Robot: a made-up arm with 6 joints.
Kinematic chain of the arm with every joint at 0, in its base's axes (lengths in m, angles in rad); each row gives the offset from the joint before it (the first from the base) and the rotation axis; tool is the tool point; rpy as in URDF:
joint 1: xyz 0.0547 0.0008 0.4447 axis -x
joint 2: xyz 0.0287 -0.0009 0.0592 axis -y
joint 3: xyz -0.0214 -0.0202 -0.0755 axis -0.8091 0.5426 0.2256
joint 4: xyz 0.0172 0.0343 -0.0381 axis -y
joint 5: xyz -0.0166 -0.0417 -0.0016 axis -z
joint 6: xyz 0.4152 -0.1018 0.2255 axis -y
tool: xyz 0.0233 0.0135 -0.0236 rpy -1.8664 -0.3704 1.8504
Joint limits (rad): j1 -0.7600..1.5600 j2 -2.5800..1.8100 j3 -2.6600..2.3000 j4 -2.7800..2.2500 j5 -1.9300..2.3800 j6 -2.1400..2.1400
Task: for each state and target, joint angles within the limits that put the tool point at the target. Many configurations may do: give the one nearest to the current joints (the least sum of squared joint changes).
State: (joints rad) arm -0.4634 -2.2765 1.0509 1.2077 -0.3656 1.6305
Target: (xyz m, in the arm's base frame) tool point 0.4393 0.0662 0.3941
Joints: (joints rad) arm -0.4174 -2.0488 0.5461 1.3996 0.0639 1.7492
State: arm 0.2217 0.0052 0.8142 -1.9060 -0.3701 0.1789
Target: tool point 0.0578 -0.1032 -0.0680
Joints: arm 0.1907 0.0183 0.5218 -1.7744 -0.7199 -0.1340
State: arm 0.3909 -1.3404 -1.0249 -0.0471 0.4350 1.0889
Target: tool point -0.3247 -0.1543 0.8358
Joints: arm 0.7352 -1.6889 -1.3962 0.2905 1.1404 1.1161
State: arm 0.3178 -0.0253 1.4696 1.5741 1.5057 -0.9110
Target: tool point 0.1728 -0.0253 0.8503
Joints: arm 0.0569 0.0888 1.3650 1.5438 0.9034 -1.1872
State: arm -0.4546 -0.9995 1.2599 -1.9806 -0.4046 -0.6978
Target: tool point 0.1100 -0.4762 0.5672
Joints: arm -0.4560 -0.8004 1.8183 -2.4939 0.0225 -1.0462
